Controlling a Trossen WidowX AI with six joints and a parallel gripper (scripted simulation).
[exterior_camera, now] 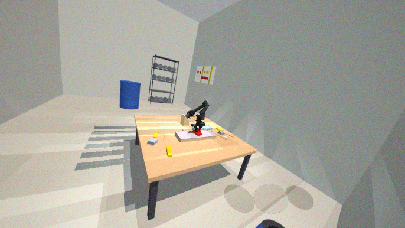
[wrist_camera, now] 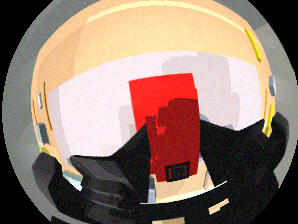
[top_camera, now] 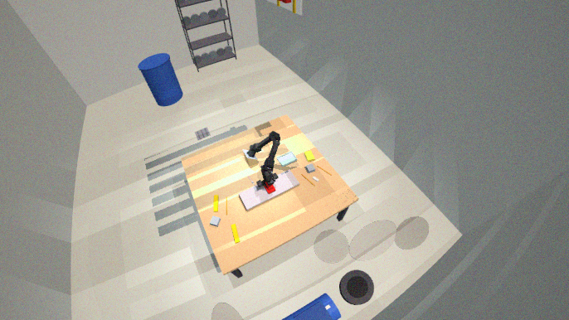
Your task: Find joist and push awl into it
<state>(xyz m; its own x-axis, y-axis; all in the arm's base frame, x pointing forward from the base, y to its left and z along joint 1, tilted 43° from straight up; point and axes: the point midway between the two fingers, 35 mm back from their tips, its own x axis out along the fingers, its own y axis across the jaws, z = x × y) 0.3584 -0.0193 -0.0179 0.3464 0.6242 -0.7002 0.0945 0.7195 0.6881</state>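
Right now the light blue tray is 33 cm to the left of my gripper tip, 20 cm behind it and 5 cm below it. The rest, counted from my gripper tip: red stud finder 2 cm behind, 2 cm above; yellow block 53 cm to the left, 9 cm behind, 5 cm below; awl 17 cm behind, 8 cm to the right, 6 cm below.
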